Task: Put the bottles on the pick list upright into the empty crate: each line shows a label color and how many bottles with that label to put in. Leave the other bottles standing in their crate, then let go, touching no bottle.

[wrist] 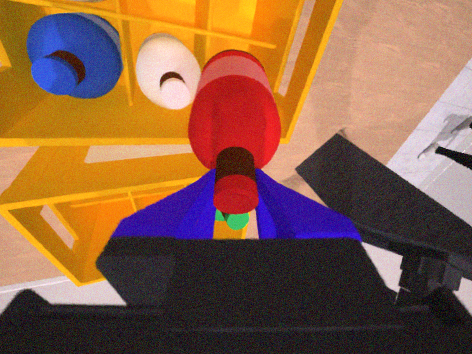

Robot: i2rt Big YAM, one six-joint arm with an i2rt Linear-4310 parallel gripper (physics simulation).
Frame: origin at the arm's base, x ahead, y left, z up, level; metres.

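Seen in the pictures: gripper, fingertip midpoint: [235, 176]; arm's base at its link origin: [432, 254].
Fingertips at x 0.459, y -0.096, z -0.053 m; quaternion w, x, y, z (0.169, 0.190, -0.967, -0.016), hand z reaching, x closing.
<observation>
Pixels of each thing's middle, then the offset from my fingertips to it. "pt": a spot on its surface instead. Level surfaces: height alone.
- red bottle at the middle of its body: [234, 125] 0.010 m back, 0.016 m right, 0.049 m down
- yellow divided crate at a spot on its surface: [65, 142] pt 0.113 m ahead, 0.046 m left, 0.085 m down
- blue bottle at the middle of its body: [80, 58] 0.120 m ahead, 0.002 m right, 0.175 m down
- white bottle at the middle of its body: [169, 75] 0.033 m ahead, 0.013 m right, 0.175 m down
- second yellow crate at a spot on its surface: [30, 202] pt 0.146 m ahead, 0.119 m left, 0.085 m down
- green bottle at the middle of its body: [220, 192] 0.055 m back, 0.104 m left, 0.100 m down
- wooden surface at its surface level: 0.260 m down
My gripper [235, 176] is shut on the neck of a red bottle [235, 112], between its blue fingers. The bottle has a pinkish band near its far end and a red cap toward the camera. It shows over the right-hand part of a yellow divided crate [65, 142]; how high it hangs I cannot tell. In that crate stand a blue bottle [97, 60] at the left and a white bottle [162, 60] beside the red one. A second yellow crate [30, 202] lies nearer, partly hidden by the gripper. A green bottle [238, 220] shows between the fingers. The pick list does not show.
The crates stand on a wooden surface [370, 65]. A dark slanted panel [380, 185] on a black mount is right of the gripper. A pale grey surface with black and grey shapes is at the far right. The yellow crate's dividers rise around the blue and white bottles.
</observation>
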